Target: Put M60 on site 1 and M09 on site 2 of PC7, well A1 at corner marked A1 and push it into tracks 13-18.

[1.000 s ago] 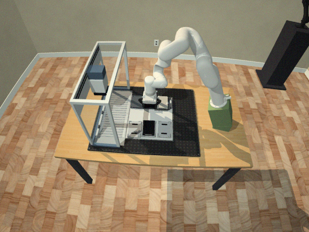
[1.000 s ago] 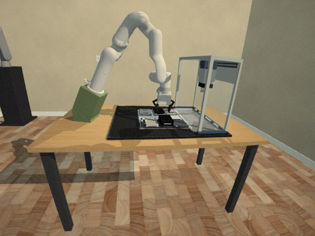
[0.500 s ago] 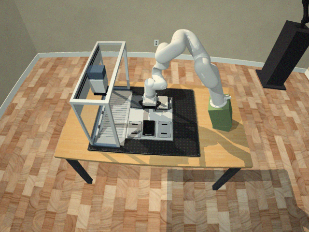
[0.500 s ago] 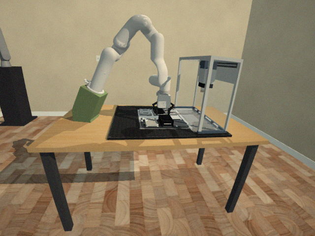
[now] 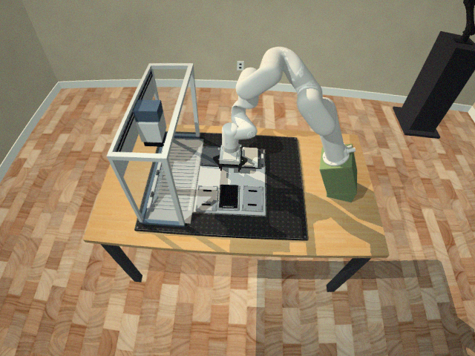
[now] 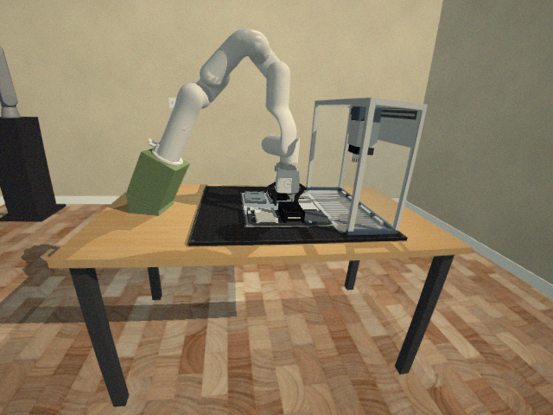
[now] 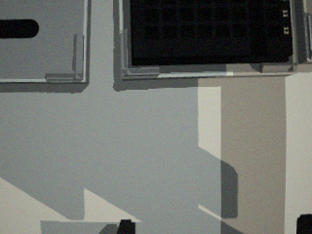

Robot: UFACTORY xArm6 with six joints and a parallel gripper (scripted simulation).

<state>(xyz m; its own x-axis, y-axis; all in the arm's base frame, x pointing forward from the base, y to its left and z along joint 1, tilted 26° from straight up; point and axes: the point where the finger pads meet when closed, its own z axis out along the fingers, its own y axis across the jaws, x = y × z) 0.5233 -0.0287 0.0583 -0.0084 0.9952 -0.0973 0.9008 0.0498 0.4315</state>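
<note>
Right now my hand is 40 mm to the right of the apron, 40 mm above it and 10 mm past it. The rest, counted from my hand: black 96-well plate: 160 mm to the left, 20 mm below; then carrier PC7: 100 mm to the right, 20 mm below; then nest S1: 160 mm to the left, 120 mm behind, 30 mm below.
</note>
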